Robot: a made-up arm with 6 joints. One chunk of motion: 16 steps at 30 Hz.
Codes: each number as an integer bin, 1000 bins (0 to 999) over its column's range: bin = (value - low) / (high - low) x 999, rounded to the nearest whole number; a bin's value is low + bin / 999 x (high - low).
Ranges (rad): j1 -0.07..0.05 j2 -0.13..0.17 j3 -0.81..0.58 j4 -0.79..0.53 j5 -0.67..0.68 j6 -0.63..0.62
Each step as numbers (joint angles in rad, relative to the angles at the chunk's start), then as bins.
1 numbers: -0.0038 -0.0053 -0.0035 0.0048 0.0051 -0.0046
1 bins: 551 415 580 602 500 500
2 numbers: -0.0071 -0.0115 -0.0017 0.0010 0.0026 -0.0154
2 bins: 524 395 581 599 498 491
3 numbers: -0.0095 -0.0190 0.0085 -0.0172 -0.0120 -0.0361
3 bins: 504 370 588 585 487 475
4 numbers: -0.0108 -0.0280 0.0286 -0.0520 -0.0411 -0.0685
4 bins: 493 340 603 559 465 449
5 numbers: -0.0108 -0.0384 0.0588 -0.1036 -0.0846 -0.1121
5 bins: 493 305 624 519 433 414
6 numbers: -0.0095 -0.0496 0.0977 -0.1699 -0.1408 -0.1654
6 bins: 504 268 652 469 392 371
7 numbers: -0.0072 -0.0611 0.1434 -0.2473 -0.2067 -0.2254
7 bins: 523 229 685 411 343 323
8 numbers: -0.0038 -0.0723 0.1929 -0.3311 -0.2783 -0.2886
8 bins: 551 192 721 347 290 273
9 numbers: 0.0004 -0.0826 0.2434 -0.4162 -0.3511 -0.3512
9 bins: 586 158 757 283 236 223
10 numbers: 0.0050 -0.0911 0.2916 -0.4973 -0.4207 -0.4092
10 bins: 624 130 792 222 184 176
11 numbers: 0.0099 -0.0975 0.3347 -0.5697 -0.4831 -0.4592
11 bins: 665 108 823 167 138 137
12 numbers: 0.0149 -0.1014 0.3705 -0.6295 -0.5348 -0.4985
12 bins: 707 95 848 121 100 105
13 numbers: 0.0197 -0.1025 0.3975 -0.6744 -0.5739 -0.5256
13 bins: 747 92 868 87 71 83
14 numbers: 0.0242 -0.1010 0.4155 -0.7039 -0.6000 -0.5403
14 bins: 784 97 881 65 52 72
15 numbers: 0.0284 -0.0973 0.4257 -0.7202 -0.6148 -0.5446
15 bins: 819 109 888 53 41 68
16 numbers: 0.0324 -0.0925 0.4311 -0.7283 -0.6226 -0.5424
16 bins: 852 125 892 47 35 70
